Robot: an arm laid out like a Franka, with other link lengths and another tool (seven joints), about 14 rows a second.
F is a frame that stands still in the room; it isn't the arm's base.
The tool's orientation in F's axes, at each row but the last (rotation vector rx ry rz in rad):
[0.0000 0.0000 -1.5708]
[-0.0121 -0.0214 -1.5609]
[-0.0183 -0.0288 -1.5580]
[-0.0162 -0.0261 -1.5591]
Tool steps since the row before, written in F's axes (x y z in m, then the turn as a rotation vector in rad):
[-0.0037 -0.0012 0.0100 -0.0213 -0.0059 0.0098]
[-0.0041 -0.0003 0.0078 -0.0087 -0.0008 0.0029]
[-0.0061 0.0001 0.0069 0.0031 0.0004 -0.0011]
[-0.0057 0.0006 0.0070 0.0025 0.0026 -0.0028]
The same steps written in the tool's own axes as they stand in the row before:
[0.0012 -0.0037 0.0100 0.0059 -0.0213 0.0098]
[0.0004 -0.0041 0.0078 0.0008 -0.0087 0.0029]
[0.0000 -0.0061 0.0069 -0.0004 0.0031 -0.0011]
[-0.0005 -0.0056 0.0071 -0.0026 0.0025 -0.0027]

